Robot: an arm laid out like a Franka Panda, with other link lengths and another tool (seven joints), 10 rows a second.
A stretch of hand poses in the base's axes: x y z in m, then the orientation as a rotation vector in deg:
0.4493, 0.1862, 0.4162, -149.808, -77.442, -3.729
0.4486, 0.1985, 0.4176, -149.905, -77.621, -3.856
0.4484, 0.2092, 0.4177, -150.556, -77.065, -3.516
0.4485, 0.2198, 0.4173, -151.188, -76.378, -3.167
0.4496, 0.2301, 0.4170, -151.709, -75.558, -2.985
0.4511, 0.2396, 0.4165, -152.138, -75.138, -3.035
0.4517, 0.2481, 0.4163, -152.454, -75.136, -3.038
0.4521, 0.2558, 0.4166, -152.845, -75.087, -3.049
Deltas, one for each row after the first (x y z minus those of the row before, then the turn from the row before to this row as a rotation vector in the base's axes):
-0.0007, 0.0123, 0.0014, -0.112, -0.160, 0.065
-0.0002, 0.0107, 0.0001, -0.402, 0.113, -0.517
0.0001, 0.0106, -0.0004, -0.341, 0.156, -0.586
0.0011, 0.0103, -0.0003, -0.156, 0.126, -0.638
0.0015, 0.0095, -0.0005, -0.173, -0.082, -0.386
0.0006, 0.0085, -0.0002, -0.256, -0.115, -0.100
0.0004, 0.0077, 0.0003, -0.297, -0.136, -0.151

